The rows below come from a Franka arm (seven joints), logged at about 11 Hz.
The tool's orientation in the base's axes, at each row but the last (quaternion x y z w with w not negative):
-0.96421 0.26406 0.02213 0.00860
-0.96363 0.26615 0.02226 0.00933
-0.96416 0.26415 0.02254 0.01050
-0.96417 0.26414 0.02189 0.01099
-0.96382 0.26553 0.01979 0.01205
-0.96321 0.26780 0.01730 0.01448
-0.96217 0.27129 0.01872 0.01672
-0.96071 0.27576 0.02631 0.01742
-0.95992 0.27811 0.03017 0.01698
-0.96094 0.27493 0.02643 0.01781
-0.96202 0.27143 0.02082 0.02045
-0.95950 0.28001 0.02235 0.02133
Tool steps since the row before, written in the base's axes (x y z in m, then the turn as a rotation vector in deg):
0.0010 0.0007 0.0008 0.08 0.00 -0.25
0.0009 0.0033 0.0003 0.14 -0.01 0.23
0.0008 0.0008 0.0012 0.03 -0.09 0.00
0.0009 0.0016 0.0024 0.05 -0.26 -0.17
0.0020 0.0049 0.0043 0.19 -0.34 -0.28
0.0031 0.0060 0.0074 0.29 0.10 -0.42
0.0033 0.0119 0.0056 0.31 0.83 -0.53
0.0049 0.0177 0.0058 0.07 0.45 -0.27
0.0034 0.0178 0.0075 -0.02 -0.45 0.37
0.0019 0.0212 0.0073 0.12 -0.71 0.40
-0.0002 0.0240 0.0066 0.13 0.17 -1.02
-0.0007 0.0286 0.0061 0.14 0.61 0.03
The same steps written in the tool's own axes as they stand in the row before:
0.0005 -0.0011 -0.0008 0.08 -0.04 0.25
-0.0009 -0.0033 -0.0002 0.11 -0.06 -0.24
0.0002 -0.0011 -0.0012 0.07 0.06 0.00
-0.0002 -0.0019 -0.0024 0.18 0.20 0.16
-0.0010 -0.0053 -0.0042 0.35 0.20 0.26
-0.0007 -0.0069 -0.0072 0.21 -0.23 0.42
-0.0036 -0.0120 -0.0052 -0.14 -0.86 0.56
-0.0056 -0.0177 -0.0051 -0.16 -0.41 0.29
-0.0071 -0.0170 -0.0068 0.20 0.38 -0.39
-0.0100 -0.0191 -0.0063 0.45 0.53 -0.44
-0.0130 -0.0205 -0.0054 0.07 -0.18 1.02
-0.0163 -0.0239 -0.0045 -0.21 -0.59 0.00

